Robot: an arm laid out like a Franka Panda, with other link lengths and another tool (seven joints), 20 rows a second.
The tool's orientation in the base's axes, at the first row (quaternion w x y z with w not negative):
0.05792, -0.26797, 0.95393, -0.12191
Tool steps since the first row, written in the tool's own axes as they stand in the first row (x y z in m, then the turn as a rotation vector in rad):
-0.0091, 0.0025, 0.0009, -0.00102, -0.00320, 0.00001
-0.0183, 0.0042, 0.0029, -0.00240, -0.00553, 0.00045
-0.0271, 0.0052, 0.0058, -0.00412, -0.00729, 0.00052
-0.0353, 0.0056, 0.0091, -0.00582, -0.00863, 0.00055
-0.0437, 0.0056, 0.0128, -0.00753, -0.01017, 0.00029
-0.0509, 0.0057, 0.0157, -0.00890, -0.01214, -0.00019
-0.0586, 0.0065, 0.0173, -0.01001, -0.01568, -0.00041
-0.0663, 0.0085, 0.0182, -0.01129, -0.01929, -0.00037
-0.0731, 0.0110, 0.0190, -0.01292, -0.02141, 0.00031
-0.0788, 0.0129, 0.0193, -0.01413, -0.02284, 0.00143
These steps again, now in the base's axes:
0.0066, 0.0067, -0.0011, 0.00246, -0.00211, 0.00088
0.0140, 0.0125, -0.0031, 0.00487, -0.00340, 0.00113
0.0215, 0.0174, -0.0057, 0.00722, -0.00397, 0.00161
0.0288, 0.0213, -0.0087, 0.00933, -0.00419, 0.00201
0.0366, 0.0250, -0.0118, 0.01150, -0.00451, 0.00274
0.0432, 0.0283, -0.0143, 0.01356, -0.00532, 0.00379
0.0496, 0.0327, -0.0157, 0.01623, -0.00762, 0.00498
0.0553, 0.0382, -0.0168, 0.01912, -0.00994, 0.00595
0.0600, 0.0437, -0.0179, 0.02168, -0.01097, 0.00593
0.0639, 0.0482, -0.0184, 0.02361, -0.01175, 0.00528

